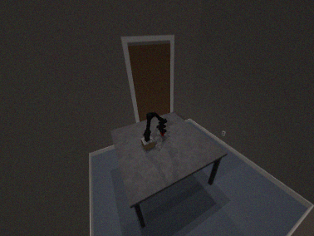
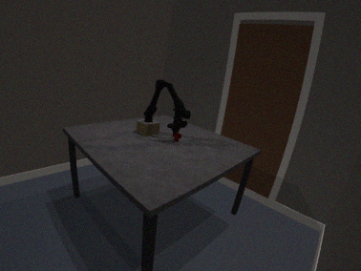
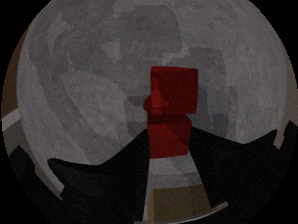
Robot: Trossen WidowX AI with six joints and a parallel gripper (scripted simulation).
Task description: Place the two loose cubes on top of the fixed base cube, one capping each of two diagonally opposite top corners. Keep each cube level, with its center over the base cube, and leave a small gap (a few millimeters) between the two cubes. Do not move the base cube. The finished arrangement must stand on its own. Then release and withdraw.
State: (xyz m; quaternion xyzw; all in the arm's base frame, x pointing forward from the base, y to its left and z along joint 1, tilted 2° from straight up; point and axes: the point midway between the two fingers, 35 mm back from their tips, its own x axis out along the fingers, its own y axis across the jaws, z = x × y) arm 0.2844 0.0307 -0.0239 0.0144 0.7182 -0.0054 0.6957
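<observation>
My gripper tip is now right at the red cube.
</observation>
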